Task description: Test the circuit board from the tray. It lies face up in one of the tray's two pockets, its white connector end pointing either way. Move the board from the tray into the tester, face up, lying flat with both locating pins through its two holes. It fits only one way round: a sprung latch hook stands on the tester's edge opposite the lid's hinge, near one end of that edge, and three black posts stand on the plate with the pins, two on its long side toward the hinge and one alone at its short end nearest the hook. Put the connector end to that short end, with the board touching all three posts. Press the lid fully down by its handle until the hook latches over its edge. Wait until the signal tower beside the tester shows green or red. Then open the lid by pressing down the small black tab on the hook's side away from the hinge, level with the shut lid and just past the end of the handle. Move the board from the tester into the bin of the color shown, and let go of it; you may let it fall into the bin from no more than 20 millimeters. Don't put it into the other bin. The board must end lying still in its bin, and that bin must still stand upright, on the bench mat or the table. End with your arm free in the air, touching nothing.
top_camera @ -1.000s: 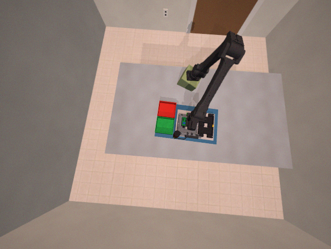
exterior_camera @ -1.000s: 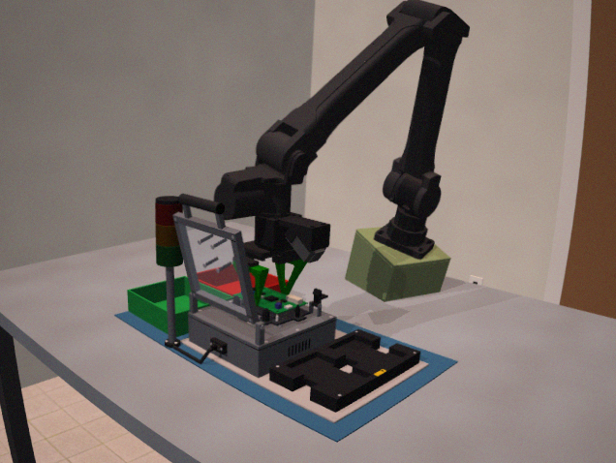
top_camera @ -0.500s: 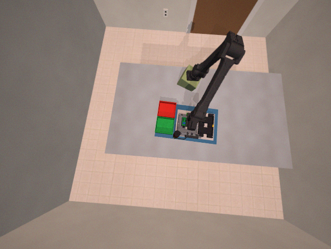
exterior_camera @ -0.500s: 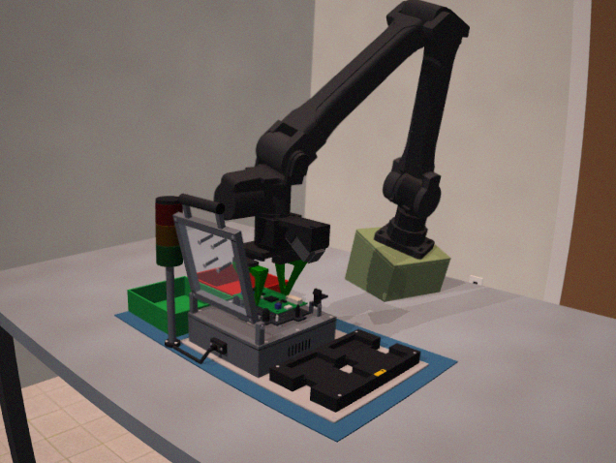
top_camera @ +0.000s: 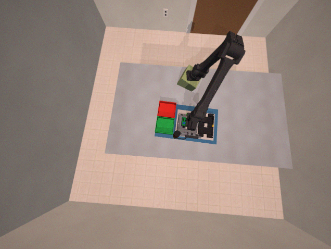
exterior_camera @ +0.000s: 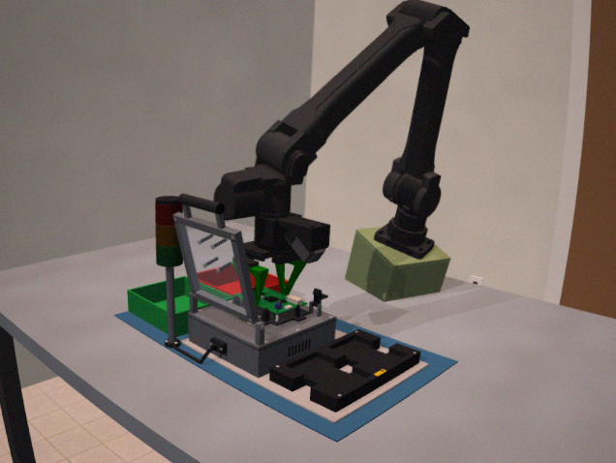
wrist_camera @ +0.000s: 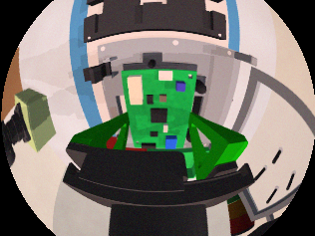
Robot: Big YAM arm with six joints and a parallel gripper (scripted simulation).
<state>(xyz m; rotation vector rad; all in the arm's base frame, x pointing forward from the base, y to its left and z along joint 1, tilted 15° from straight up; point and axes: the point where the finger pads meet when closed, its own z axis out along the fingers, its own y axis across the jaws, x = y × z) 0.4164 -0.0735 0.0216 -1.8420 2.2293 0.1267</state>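
Now: hand 2 cm above the tester plate and 1 cm short of it. Round my hand: clear lid (12 cm ahead, 9 cm above, 2 cm to the right); then latch hook (7 cm to the left, 5 cm behind); then green bin (20 cm to the right, 8 cm below, 1 cm ahead).
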